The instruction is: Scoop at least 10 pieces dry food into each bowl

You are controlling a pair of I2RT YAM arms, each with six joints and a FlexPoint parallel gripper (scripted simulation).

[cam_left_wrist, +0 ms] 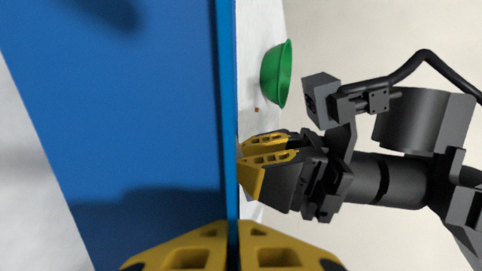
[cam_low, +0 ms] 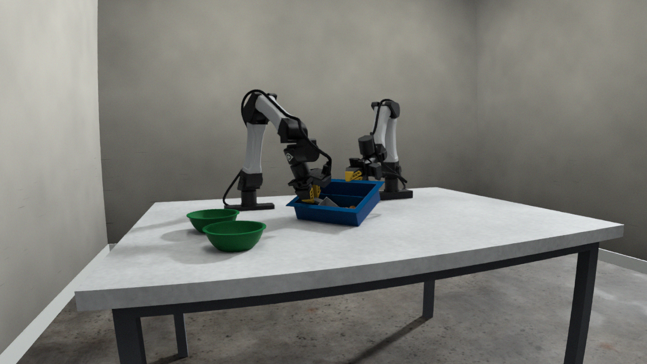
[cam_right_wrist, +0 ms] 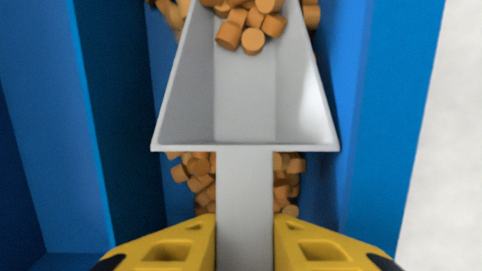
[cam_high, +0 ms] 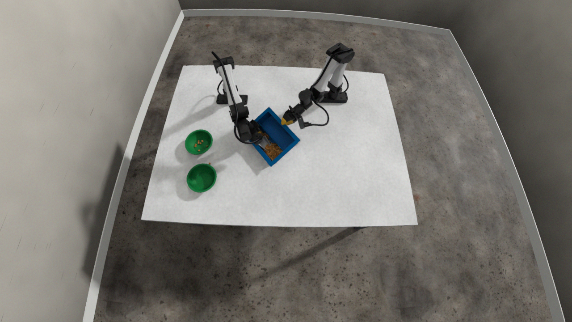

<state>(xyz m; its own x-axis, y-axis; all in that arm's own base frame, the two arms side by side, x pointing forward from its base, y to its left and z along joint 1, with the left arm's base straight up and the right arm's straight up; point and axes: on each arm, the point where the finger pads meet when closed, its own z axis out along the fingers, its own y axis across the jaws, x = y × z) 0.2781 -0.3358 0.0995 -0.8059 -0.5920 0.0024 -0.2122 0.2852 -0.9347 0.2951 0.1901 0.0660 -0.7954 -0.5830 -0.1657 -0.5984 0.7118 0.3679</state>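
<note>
My right gripper is now 80 mm to the right of the blue box and 10 mm short of it. From my right hand the other things lie so: grey scoop 30 mm to the left, 30 mm ahead, 20 mm below.
</note>
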